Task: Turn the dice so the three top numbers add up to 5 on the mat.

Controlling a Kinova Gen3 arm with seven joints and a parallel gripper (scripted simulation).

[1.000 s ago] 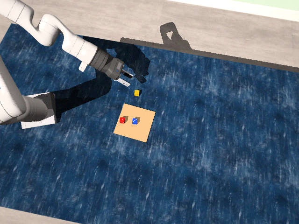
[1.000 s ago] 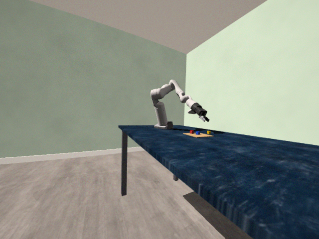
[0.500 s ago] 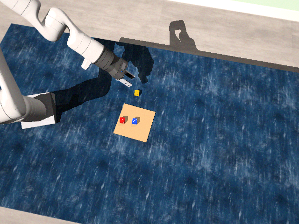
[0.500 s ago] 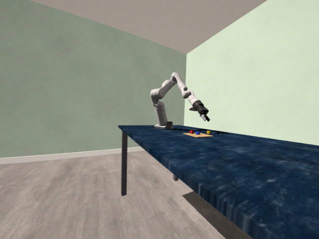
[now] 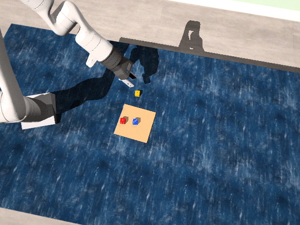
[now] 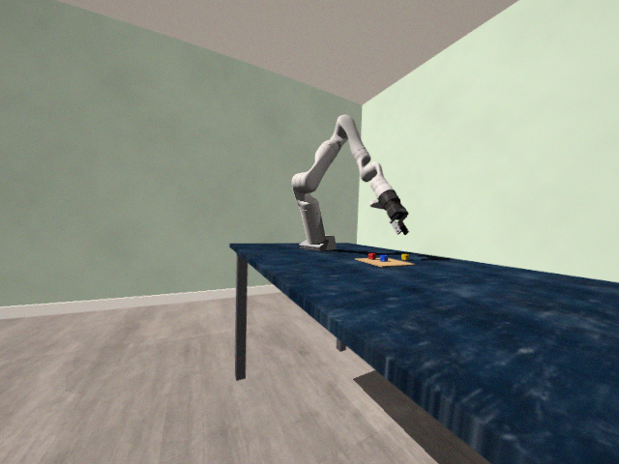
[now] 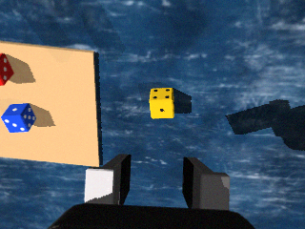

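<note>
Right now my hand is 30 mm short of the yellow die and 100 mm above it. From my hand the other things lie so: red die (140 mm to the right, 100 mm below); then blue die (50 mm ahead, 130 mm to the right, 100 mm below); then tan mat (50 mm ahead, 130 mm to the right, 110 mm below).
</note>
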